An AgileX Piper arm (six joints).
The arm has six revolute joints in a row. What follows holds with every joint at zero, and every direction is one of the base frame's. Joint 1 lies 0.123 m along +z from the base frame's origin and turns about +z. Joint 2 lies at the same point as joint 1 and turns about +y. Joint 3 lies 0.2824 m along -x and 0.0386 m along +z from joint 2 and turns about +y. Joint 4 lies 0.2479 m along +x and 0.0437 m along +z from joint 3 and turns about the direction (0.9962, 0, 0.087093). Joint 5 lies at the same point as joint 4 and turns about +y. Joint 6 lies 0.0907 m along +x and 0.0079 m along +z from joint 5 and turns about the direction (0.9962, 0, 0.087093). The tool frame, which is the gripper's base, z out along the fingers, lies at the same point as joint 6; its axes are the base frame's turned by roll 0, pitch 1.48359 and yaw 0 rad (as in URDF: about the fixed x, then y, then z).
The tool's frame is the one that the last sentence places.
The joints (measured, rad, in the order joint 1, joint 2, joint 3, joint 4, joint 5, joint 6), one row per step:
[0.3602, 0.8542, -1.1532, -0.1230, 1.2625, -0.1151]
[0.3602, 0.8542, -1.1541, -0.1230, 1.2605, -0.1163]
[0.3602, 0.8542, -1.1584, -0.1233, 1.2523, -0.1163]
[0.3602, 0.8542, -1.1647, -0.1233, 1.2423, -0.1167]
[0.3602, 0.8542, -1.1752, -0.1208, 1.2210, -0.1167]
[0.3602, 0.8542, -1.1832, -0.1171, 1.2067, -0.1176]
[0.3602, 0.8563, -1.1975, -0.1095, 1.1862, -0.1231]
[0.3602, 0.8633, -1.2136, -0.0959, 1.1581, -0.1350]
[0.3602, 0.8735, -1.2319, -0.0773, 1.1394, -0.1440]
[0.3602, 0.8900, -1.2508, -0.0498, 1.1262, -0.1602]
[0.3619, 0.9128, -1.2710, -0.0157, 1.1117, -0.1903]
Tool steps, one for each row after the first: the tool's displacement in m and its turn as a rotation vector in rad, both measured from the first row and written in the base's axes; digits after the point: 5 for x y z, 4 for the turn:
[0.00009, 0.00004, 0.00037, 0.0002, -0.0029, 0.0011]
[0.00043, 0.00017, 0.00207, 0.0039, -0.0147, 0.0020]
[0.00078, 0.00034, 0.00445, 0.0089, -0.0301, 0.0034]
[0.00151, 0.00093, 0.00870, 0.0213, -0.0593, 0.0067]
[0.00186, 0.00145, 0.01184, 0.0311, -0.0792, 0.0103]
[0.00264, 0.00251, 0.01691, 0.0445, -0.1084, 0.0193]
[0.00489, 0.00468, 0.02237, 0.0599, -0.1410, 0.0355]
[0.00719, 0.00726, 0.02742, 0.0785, -0.1619, 0.0501]
[0.01074, 0.01105, 0.03138, 0.0964, -0.1709, 0.0719]
[0.01588, 0.01625, 0.03488, 0.1096, -0.1774, 0.1069]

